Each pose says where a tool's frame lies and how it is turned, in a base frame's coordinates. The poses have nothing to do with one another.
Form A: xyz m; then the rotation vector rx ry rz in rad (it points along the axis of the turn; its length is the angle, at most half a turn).
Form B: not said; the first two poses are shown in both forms.
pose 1, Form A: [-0.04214, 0.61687, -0.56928, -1.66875, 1.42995, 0.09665]
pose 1, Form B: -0.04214, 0.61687, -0.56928; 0.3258, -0.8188, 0.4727; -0.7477, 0.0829, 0.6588; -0.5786, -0.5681, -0.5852
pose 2, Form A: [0.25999, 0.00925, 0.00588, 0.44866, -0.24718, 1.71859]
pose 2, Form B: 0.25999, 0.00925, 0.00588; -0.1443, -0.9768, 0.1582; 0.8926, -0.1975, -0.4053; 0.4271, 0.0828, 0.9004
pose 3, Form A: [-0.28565, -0.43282, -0.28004, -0.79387, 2.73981, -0.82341]
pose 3, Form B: -0.28565, -0.43282, -0.28004; -0.8432, -0.4422, 0.3057; -0.5375, 0.7054, -0.4621; -0.0113, -0.5540, -0.8324
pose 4, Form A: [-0.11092, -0.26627, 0.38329, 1.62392, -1.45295, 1.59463]
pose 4, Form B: -0.11092, -0.26627, 0.38329; -0.2154, -0.8685, 0.4464; -0.3639, -0.3528, -0.8620; 0.9062, -0.3482, -0.2401
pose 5, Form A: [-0.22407, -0.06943, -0.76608, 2.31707, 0.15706, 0.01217]
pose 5, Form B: -0.22407, -0.06943, -0.76608; 0.9923, 0.1097, 0.0582; 0.1174, -0.6751, -0.7283; -0.0406, 0.7295, -0.6828
